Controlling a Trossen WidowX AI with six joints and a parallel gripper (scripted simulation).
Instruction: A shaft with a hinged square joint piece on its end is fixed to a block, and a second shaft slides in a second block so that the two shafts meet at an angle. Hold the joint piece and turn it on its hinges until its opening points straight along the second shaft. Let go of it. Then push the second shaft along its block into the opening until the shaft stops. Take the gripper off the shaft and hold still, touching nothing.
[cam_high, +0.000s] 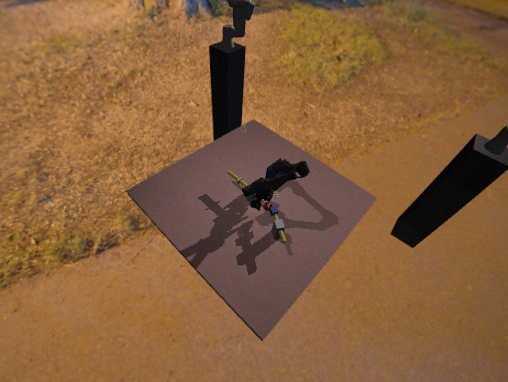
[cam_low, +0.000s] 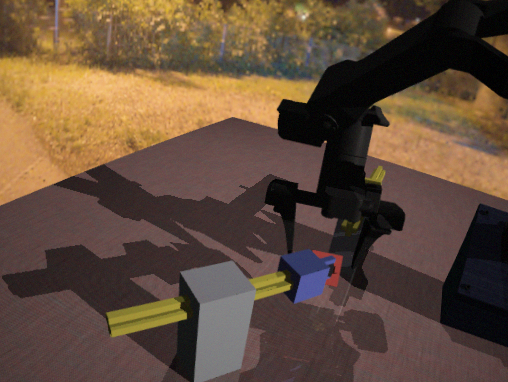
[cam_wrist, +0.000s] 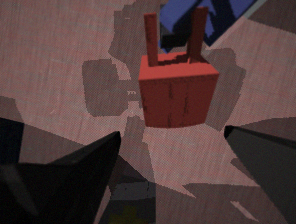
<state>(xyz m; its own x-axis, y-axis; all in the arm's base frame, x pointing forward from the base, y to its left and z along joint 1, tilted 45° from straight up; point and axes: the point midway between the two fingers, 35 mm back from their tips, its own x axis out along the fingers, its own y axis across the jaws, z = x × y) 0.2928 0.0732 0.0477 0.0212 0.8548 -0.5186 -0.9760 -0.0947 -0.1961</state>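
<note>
The red joint piece is 40 mm to the left of my gripper tip, 20 mm above it and 10 mm behind it.
</note>
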